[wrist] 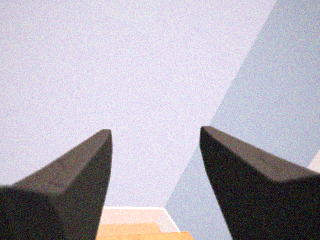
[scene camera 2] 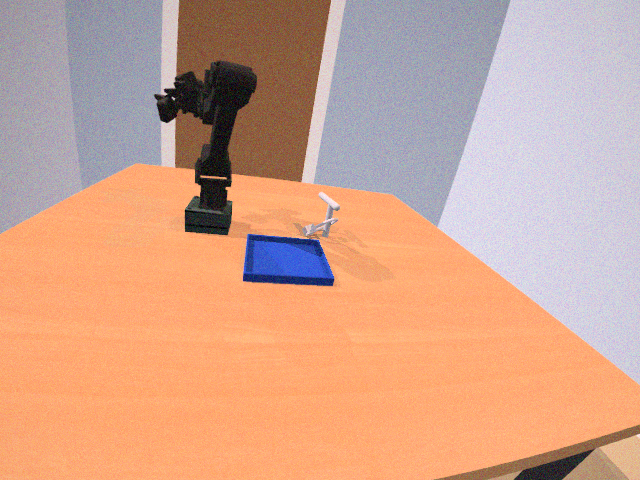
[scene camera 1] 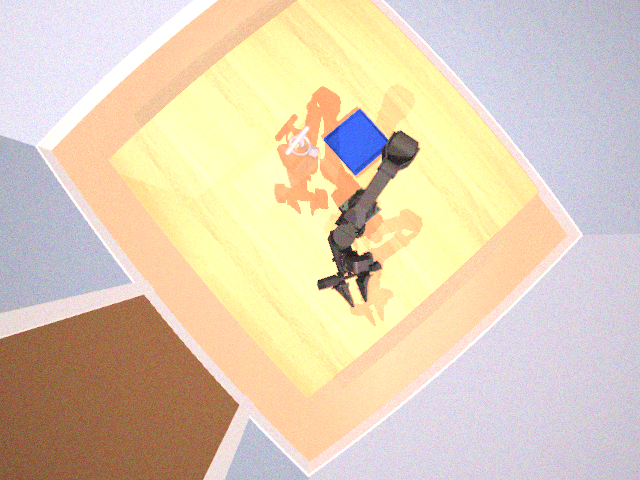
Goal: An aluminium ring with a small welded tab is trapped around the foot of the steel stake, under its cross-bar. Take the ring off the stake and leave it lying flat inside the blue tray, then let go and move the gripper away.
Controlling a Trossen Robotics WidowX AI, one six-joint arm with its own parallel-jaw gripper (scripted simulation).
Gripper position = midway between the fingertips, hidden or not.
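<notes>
I see my gripper point(scene camera 1: 359, 304), and the wrist view shows me my gripper too point(wrist: 156, 136), as does scene camera 2, where I find my gripper point(scene camera 2: 159, 93). There is also a blue tray point(scene camera 2: 269, 259), and in scene camera 1 I see the blue tray point(scene camera 1: 357, 141) as well.
</notes>
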